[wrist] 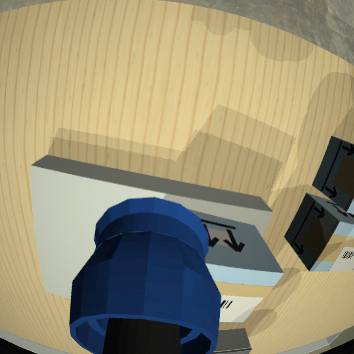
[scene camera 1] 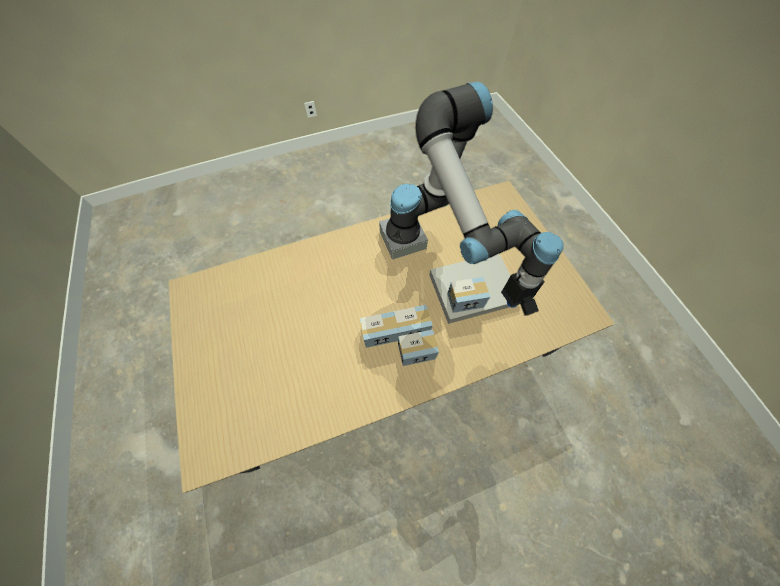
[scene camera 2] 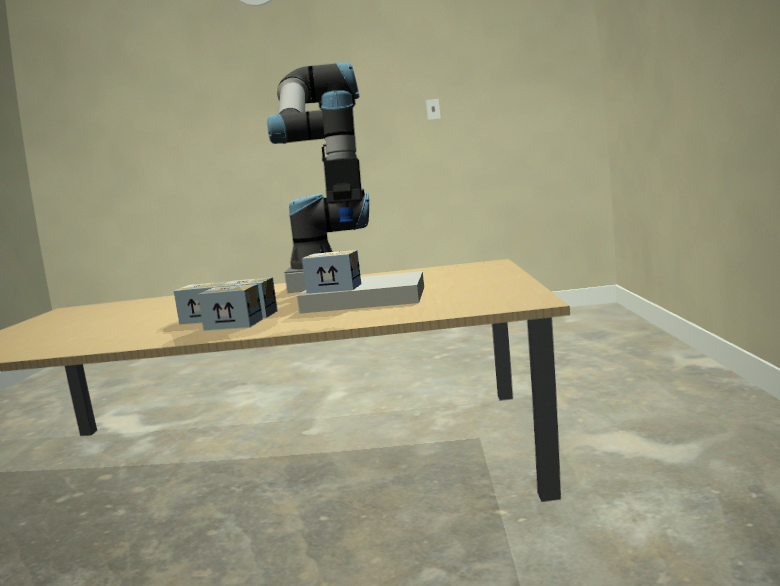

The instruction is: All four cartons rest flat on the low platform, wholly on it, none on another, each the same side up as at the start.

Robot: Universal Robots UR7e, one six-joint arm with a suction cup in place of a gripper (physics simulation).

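Frame: origin at the arm's base, x ahead, y left, z up, level; millimetres.
Seen in the pictures: hand, its tool point: (wrist: 150,247) (scene camera 2: 346,221); arm's base, origin of its link: (scene camera 1: 403,230).
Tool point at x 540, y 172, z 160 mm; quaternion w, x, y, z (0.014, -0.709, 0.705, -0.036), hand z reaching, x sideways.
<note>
Offsets run from my tool point to a thing's top centre. Level surfaces: height alone.
One carton @(dx -135, dy -66, dz -89 mm) (scene camera 1: 469,296) (scene camera 2: 329,272) (wrist: 242,276) rests flat and upright on the left front part of the low grey platform @(dx -185, dy +10, dz -185 mm) (scene camera 1: 443,275) (scene camera 2: 403,286) (wrist: 62,225). Three cartons stand upright on the table left of the platform. The left carton @(dx -145, dy -436, dz -137 mm) (scene camera 1: 376,332) (scene camera 2: 186,304) and the middle carton @(dx -124, dy -306, dz -137 mm) (scene camera 1: 409,318) (scene camera 2: 269,297) (wrist: 307,232) stand end to end in a row. The front carton @(dx -24, dy -328, dz -137 mm) (scene camera 1: 418,351) (scene camera 2: 230,308) (wrist: 330,167) stands close before the middle one. My gripper (scene camera 1: 511,304) (scene camera 2: 346,215) (wrist: 150,217), a blue suction cup, is open and empty, raised above the platform. In the wrist view it hides part of the platform's carton.
The wooden table @(dz -233 mm) (scene camera 1: 252,352) (scene camera 2: 479,286) (wrist: 125,75) carries everything. The arm's grey base block (scene camera 1: 406,245) (scene camera 2: 294,281) (wrist: 232,341) stands at the back, behind and left of the platform. The forearm passes high over the platform's back part.
</note>
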